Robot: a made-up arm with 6 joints.
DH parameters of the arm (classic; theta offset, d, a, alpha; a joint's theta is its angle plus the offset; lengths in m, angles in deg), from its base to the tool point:
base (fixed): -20.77 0 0.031 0
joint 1: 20.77 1.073 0.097 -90
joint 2: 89.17 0 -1.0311 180
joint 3: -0.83 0.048 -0.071 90
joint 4: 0 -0.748 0.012 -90
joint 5: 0 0.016 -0.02 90
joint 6: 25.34 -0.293 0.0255 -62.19
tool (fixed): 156.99 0.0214 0 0
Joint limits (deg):
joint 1: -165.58..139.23
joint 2: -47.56..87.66
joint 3: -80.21..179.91
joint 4: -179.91..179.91
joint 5: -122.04..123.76
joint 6: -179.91..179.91
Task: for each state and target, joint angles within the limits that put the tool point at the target. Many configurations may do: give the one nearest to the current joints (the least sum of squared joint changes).
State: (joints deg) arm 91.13 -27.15 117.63 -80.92 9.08 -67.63
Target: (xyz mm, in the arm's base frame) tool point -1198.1 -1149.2 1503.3
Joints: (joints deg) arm 41.69 -47.46 143.75 -81.70 1.51 -68.42
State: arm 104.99 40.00 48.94 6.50 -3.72 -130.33
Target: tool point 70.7 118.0 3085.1
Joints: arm 90.27 -10.78 64.10 10.73 -6.97 -128.62
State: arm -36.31 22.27 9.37 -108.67 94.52 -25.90
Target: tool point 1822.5 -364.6 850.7
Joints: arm -2.61 74.36 39.39 -101.36 62.03 -28.77
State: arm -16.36 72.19 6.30 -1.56 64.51 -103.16
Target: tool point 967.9 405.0 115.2
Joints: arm 26.05 87.66 -18.15 2.72 26.29 -101.32
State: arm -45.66 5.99 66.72 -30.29 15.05 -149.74
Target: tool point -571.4 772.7 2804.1
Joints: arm -57.95 -27.13 88.20 -28.20 24.87 -150.71
